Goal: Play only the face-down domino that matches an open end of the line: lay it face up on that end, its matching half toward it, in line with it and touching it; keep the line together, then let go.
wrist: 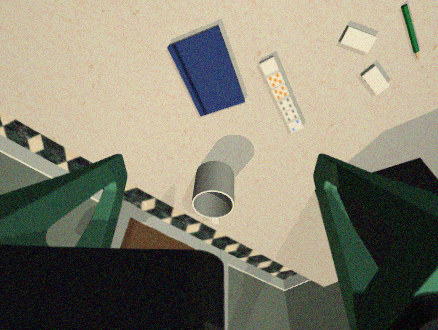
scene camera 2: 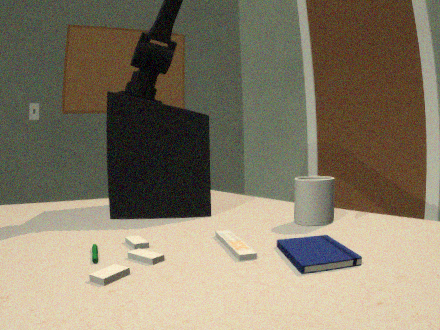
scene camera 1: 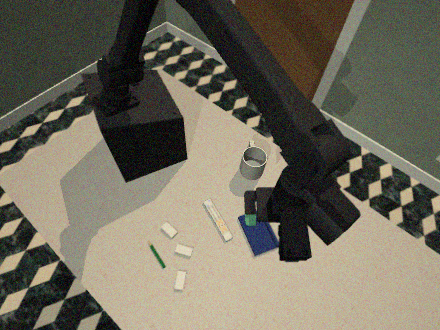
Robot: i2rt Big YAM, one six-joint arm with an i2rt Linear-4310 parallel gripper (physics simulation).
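Places are measured from the arm's base along level axes (x ahead, y left, z up), in metres.
Where they show: gripper, fingertip midpoint: (wrist: 220,164); arm's base, origin of the base link: (scene camera 2: 137,102) (scene camera 1: 116,102).
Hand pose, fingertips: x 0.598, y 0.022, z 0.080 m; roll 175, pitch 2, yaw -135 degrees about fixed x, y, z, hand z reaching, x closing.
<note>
Each offset is from my fingertips to the centre of the thing.
The line of dominoes @(dx -0.179, dy +0.024, dz -0.370 m) (scene camera 1: 217,220) (scene camera 2: 235,245) (wrist: 282,95) lies face up and straight, apparently three tiles: a blank end beside the notebook, orange then grey pips between, and a blue-pip end toward the mug side. Three face-down dominoes lie apart: one @(dx -0.267, dy -0.122, dz -0.370 m) (scene camera 1: 169,230) (scene camera 2: 137,242) (wrist: 375,79) nearest the arm base, a middle one @(dx -0.179, dy -0.132, dz -0.370 m) (scene camera 1: 183,250) (scene camera 2: 146,256) (wrist: 358,38), and one @(dx -0.116, dy -0.203, dz -0.370 m) (scene camera 1: 180,280) (scene camera 2: 110,274) farthest from the base. Their pips are hidden. My gripper (wrist: 220,164) is open and empty, high above the mug and notebook area; it does not show in scene camera 2.
A grey mug @(dx -0.248, dy +0.276, dz -0.326 m) (scene camera 1: 253,163) (scene camera 2: 314,201) (wrist: 213,187) stands between the gripper's fingers in the wrist view. A blue notebook @(dx -0.050, dy +0.094, dz -0.369 m) (scene camera 1: 258,239) (scene camera 2: 317,252) (wrist: 210,70) lies beside the line. A green pencil @(dx -0.236, dy -0.205, dz -0.371 m) (scene camera 1: 157,255) (scene camera 2: 95,253) (wrist: 410,29) lies beside the face-down dominoes.
</note>
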